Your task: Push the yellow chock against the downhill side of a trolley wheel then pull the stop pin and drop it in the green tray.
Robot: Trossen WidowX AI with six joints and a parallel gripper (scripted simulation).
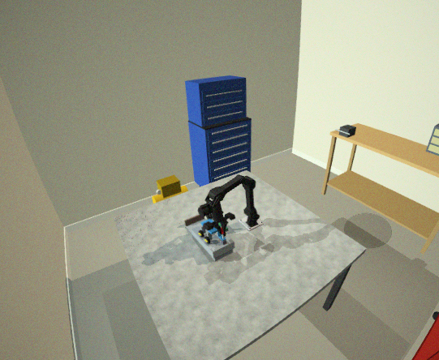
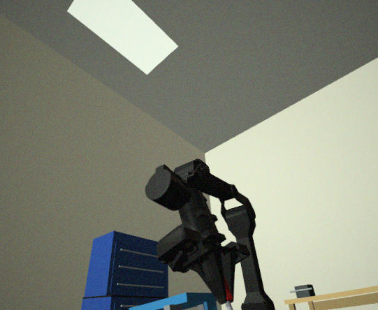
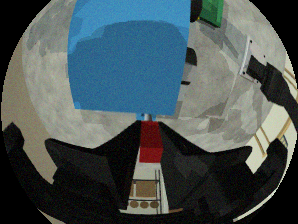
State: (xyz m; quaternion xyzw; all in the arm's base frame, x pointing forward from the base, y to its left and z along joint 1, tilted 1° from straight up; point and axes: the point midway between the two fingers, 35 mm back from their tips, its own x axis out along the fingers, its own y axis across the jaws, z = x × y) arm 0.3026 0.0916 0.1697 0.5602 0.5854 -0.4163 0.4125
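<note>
My gripper tip is now 90 mm past the green tray, 200 mm to the left of it and 160 mm above it. The rest, counted from my gripper tip: blue-topped trolley 20 mm ahead, 90 mm to the right, 40 mm below; then grey ramp 20 mm ahead, 90 mm to the right, 100 mm below; then red-headed stop pin right at my gripper tip.
</note>
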